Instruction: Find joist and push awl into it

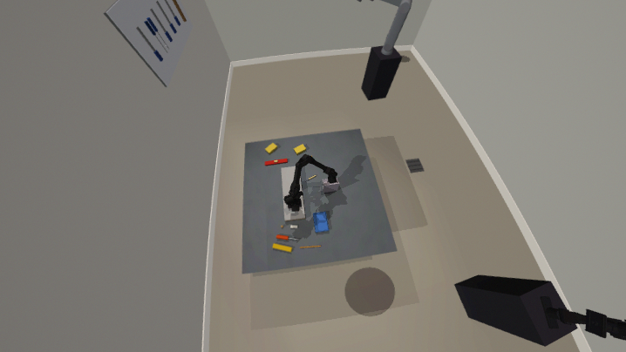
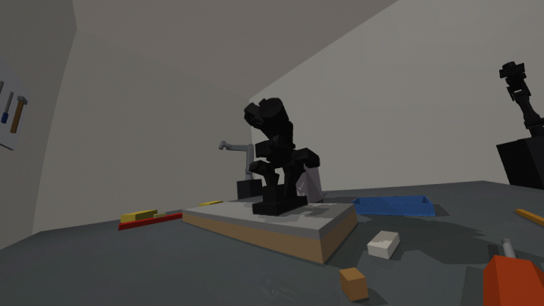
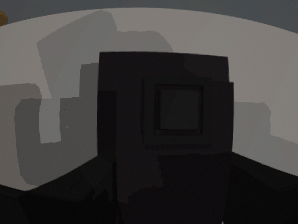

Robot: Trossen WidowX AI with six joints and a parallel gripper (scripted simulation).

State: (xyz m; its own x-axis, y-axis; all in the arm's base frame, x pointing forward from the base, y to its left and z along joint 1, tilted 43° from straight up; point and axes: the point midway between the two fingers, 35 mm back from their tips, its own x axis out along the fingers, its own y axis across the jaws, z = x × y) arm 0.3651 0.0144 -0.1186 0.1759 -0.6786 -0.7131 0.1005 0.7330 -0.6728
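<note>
Right now the blue tray is 20 cm behind my gripper tip, 21 cm to the left of it and 5 cm below it. The rest, counted from my gripper tip: square light: 2 cm ahead, 3 cm above; white block: 4 cm ahead, 19 cm to the left, 6 cm below; black stud finder: 1 cm ahead, 2 cm above.
</note>
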